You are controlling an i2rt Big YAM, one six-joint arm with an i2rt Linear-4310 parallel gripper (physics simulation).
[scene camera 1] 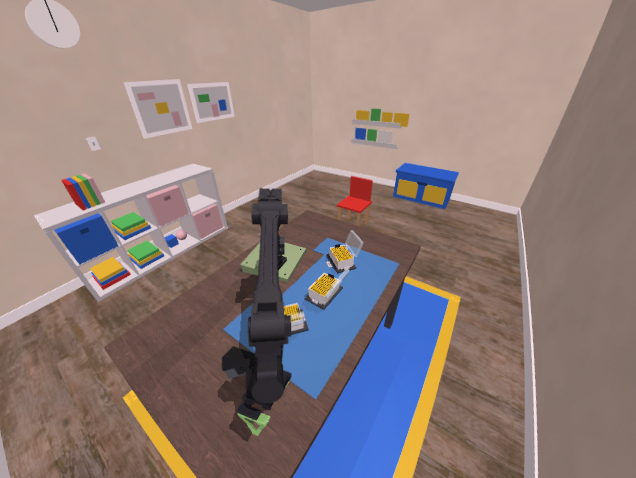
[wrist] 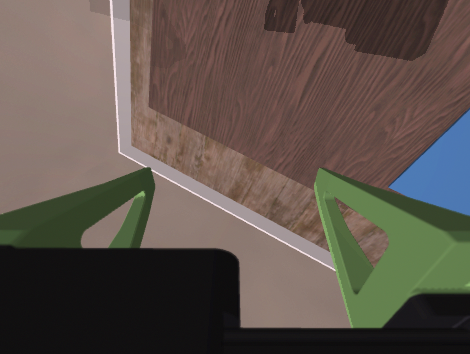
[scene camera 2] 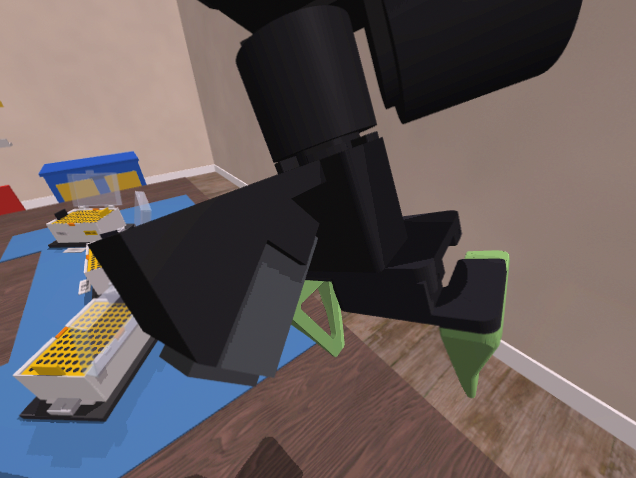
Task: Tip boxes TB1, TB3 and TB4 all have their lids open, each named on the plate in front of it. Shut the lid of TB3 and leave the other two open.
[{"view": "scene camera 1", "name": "my gripper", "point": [265,415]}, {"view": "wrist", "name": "my gripper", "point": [234,176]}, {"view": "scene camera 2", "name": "my gripper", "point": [394,366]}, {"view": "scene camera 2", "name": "clear lid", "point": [89,189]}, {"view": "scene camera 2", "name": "clear lid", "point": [99,333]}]
